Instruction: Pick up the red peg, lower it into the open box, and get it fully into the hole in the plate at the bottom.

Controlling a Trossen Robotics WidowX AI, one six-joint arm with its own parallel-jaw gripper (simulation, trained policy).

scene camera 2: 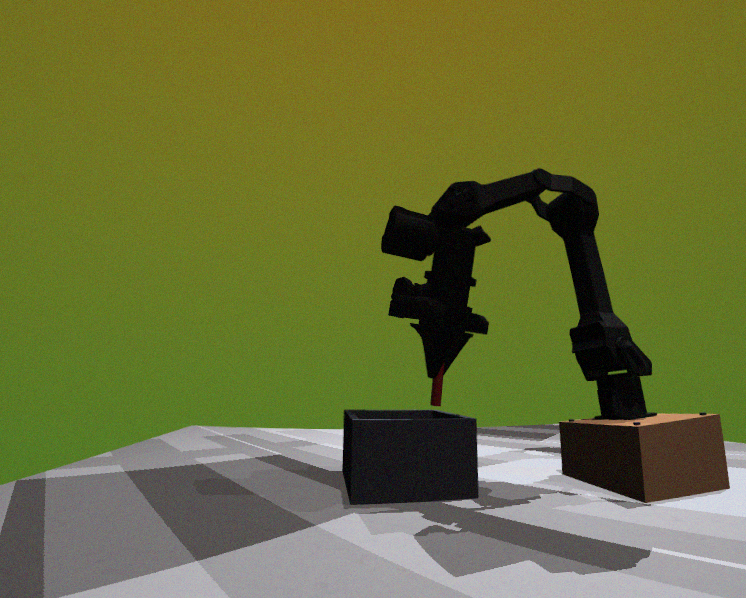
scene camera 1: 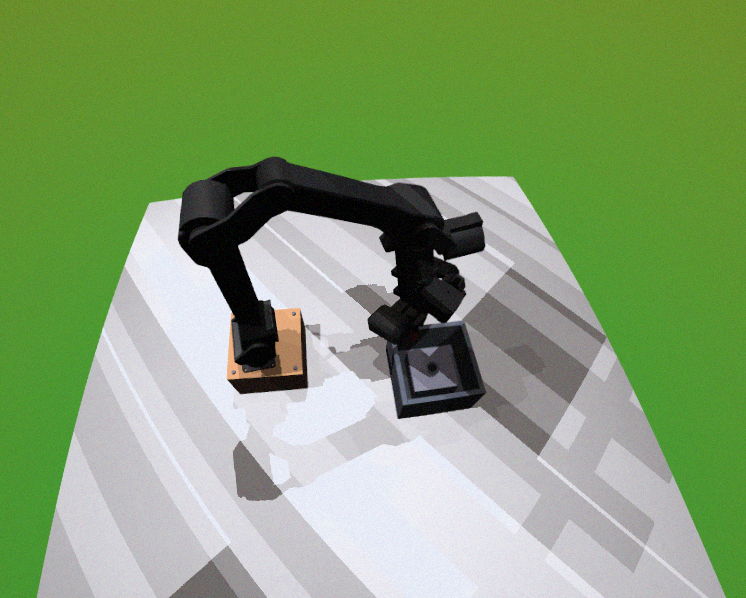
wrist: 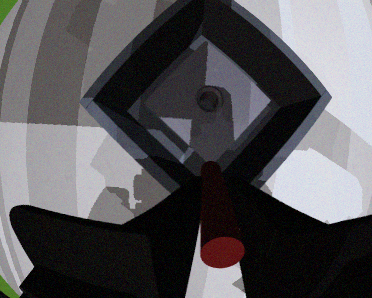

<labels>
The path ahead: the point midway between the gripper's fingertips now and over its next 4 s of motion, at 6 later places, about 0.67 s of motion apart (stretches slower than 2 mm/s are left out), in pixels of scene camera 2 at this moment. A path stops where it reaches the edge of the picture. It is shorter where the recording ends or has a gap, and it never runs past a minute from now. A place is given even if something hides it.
My gripper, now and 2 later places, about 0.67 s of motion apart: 434, 378; 403, 404; 383, 424
</labels>
